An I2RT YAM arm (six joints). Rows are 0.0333 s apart.
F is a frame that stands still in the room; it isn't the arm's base.
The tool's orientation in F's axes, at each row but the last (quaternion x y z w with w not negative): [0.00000, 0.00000, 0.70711, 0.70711]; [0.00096, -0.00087, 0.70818, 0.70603]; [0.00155, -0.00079, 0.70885, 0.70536]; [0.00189, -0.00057, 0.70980, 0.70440]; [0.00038, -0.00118, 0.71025, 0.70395]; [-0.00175, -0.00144, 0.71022, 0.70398]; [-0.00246, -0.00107, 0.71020, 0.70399]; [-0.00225, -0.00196, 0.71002, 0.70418]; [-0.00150, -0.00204, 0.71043, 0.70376]
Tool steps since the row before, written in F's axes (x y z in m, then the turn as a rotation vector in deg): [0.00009, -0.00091, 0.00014, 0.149, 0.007, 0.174]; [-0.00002, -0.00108, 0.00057, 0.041, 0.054, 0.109]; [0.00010, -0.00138, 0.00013, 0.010, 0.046, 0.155]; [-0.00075, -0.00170, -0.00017, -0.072, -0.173, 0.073]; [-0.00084, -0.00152, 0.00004, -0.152, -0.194, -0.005]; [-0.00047, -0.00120, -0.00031, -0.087, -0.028, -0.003]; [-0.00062, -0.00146, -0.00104, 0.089, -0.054, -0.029]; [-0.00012, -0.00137, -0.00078, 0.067, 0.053, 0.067]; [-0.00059, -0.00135, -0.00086, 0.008, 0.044, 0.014]
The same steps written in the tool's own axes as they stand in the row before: [-0.00091, -0.00009, 0.00014, 0.007, -0.149, 0.174]; [-0.00108, 0.00002, 0.00057, 0.054, -0.041, 0.109]; [-0.00138, -0.00009, 0.00013, 0.046, -0.010, 0.155]; [-0.00169, 0.00076, -0.00017, -0.172, 0.073, 0.073]; [-0.00151, 0.00085, 0.00004, -0.193, 0.154, -0.004]; [-0.00120, 0.00048, -0.00031, -0.027, 0.087, -0.003]; [-0.00145, 0.00064, -0.00104, -0.055, -0.088, -0.030]; [-0.00137, 0.00014, -0.00078, 0.052, -0.068, 0.067]; [-0.00135, 0.00061, -0.00086, 0.044, -0.008, 0.014]
